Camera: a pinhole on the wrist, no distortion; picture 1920 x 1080 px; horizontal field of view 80.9 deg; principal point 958.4 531.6 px. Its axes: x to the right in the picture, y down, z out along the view. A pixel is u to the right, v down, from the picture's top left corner.
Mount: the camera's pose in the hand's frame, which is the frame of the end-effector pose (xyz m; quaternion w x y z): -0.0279 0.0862 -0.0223 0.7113 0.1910 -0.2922 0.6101
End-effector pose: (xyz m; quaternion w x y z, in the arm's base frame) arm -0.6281 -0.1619 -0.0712 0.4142 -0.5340 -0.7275 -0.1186
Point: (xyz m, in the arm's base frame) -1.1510 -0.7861 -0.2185
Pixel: outside the picture
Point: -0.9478 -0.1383 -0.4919
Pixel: 1148 840
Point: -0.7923 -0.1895 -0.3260
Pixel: 1007 906
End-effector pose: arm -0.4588 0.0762 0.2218 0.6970 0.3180 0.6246 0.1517
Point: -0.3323 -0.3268 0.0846
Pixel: 515 494
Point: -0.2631 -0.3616 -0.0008
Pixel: 587 354
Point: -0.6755 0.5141 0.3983
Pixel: behind the camera
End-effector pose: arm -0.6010 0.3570 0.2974 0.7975 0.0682 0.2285 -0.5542
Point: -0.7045 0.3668 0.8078
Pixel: 1120 840
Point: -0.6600 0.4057 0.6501
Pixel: 1106 911
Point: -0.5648 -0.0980 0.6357
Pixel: outside the picture
